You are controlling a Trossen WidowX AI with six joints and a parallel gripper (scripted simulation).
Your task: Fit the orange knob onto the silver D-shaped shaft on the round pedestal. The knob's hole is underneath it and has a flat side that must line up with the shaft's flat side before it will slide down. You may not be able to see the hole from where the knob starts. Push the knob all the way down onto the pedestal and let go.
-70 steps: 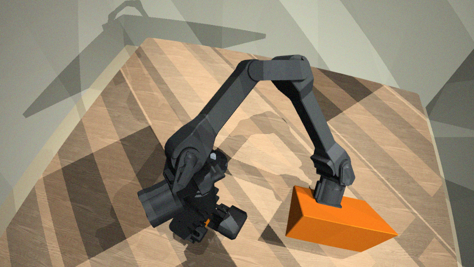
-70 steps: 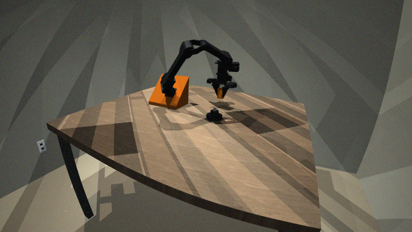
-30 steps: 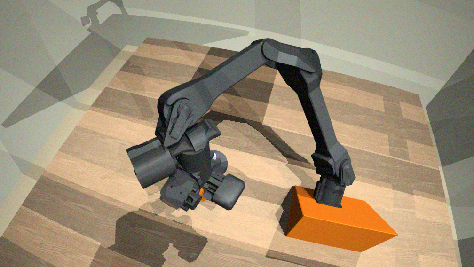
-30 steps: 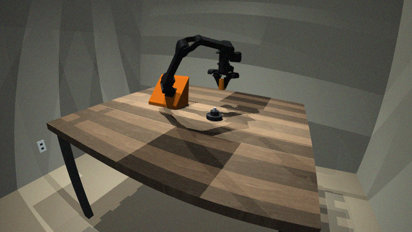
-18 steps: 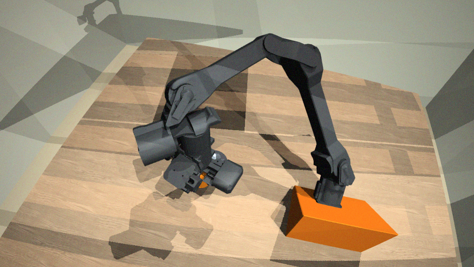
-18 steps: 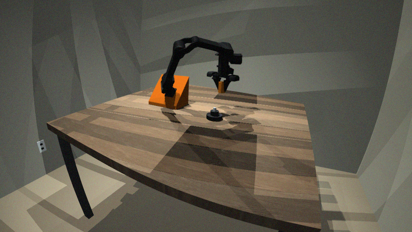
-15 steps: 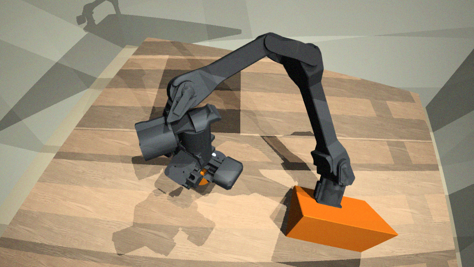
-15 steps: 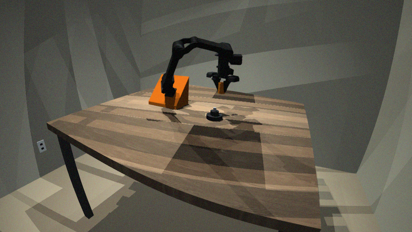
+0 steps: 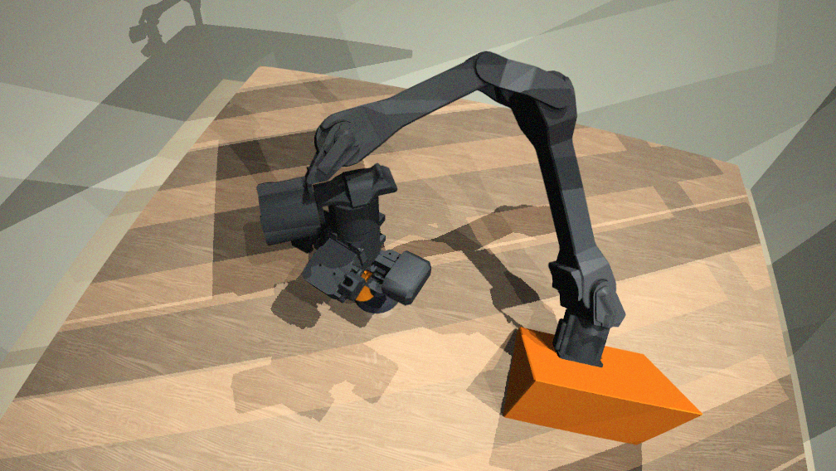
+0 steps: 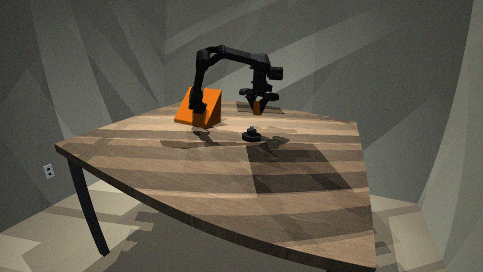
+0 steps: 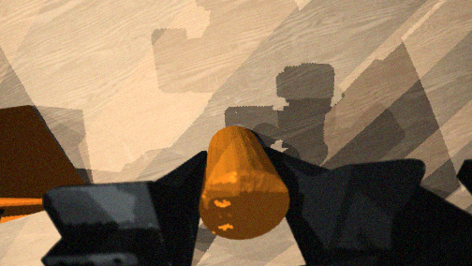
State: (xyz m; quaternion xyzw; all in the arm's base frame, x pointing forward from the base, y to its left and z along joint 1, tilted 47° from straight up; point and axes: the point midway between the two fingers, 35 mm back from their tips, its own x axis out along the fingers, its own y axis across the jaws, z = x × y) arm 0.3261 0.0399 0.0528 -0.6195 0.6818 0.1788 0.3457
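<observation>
The round pedestal lies 8 cm below my gripper tip and 6 cm to the right of it. Also, from my gripper tip: orange knob (3 cm above).
</observation>
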